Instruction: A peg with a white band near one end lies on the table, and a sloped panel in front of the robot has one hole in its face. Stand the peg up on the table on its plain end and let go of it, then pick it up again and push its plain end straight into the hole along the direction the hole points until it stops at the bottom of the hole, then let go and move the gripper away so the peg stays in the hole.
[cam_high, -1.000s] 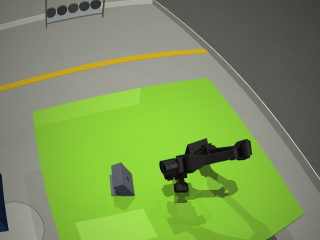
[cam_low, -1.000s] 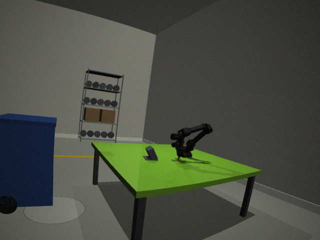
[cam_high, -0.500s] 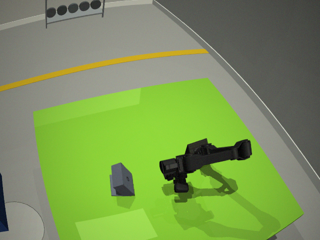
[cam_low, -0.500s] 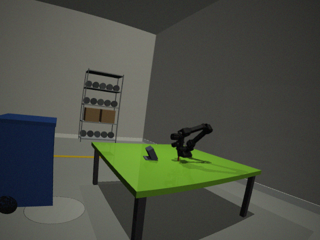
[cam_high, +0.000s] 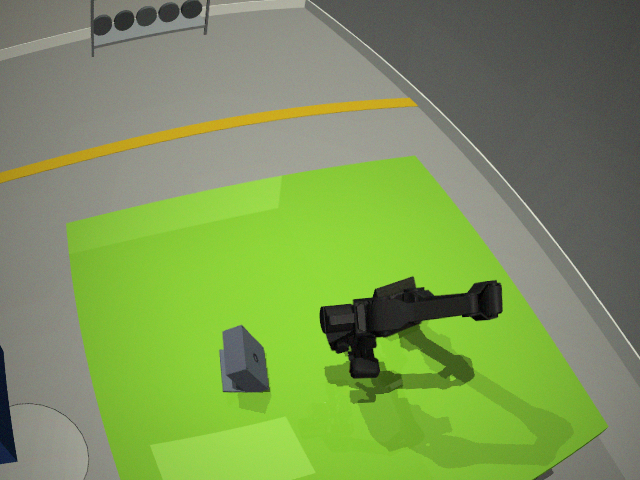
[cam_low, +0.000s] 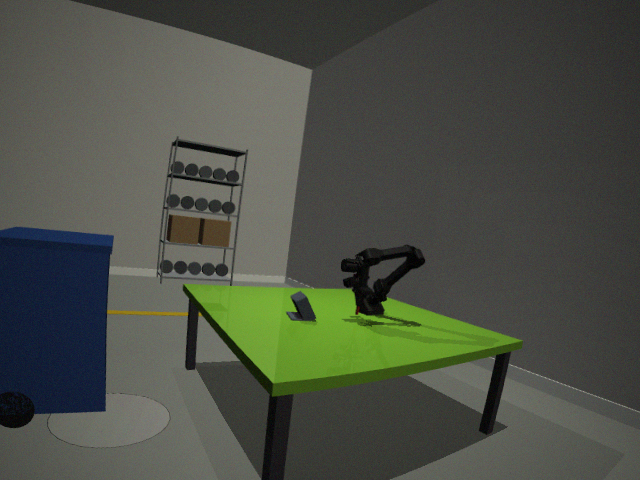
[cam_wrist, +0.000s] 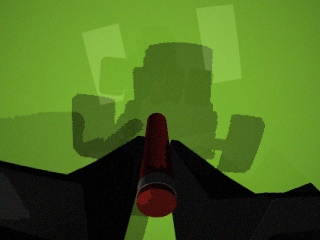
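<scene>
Now: gripper tip 23 cm short of the sloped panel, 12 cm to the left of it and 3 cm above it. Also, from my gripper tip: peg: 2 cm above.
</scene>
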